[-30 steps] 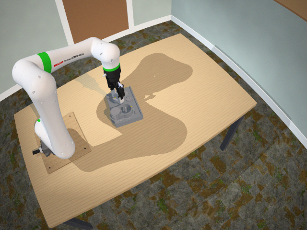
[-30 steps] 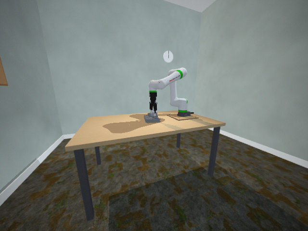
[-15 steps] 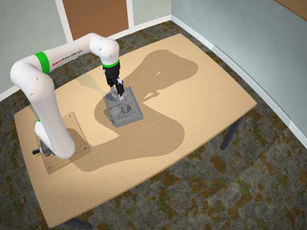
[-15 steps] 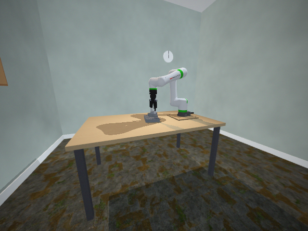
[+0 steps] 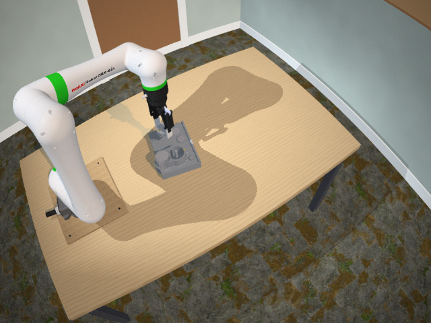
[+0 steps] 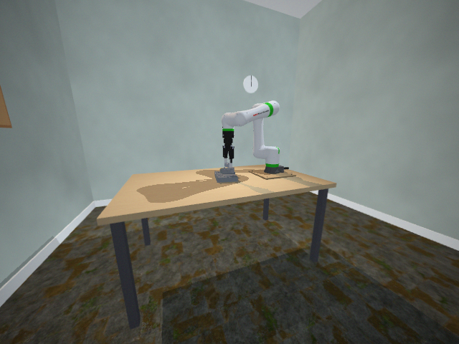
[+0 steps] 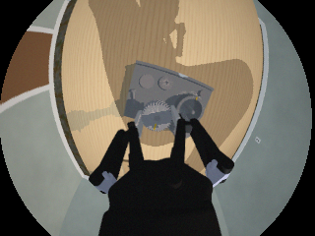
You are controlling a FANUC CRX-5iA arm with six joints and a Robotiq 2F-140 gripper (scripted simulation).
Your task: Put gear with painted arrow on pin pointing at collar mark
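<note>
My hand is 2 cm above the grey gear.
</note>
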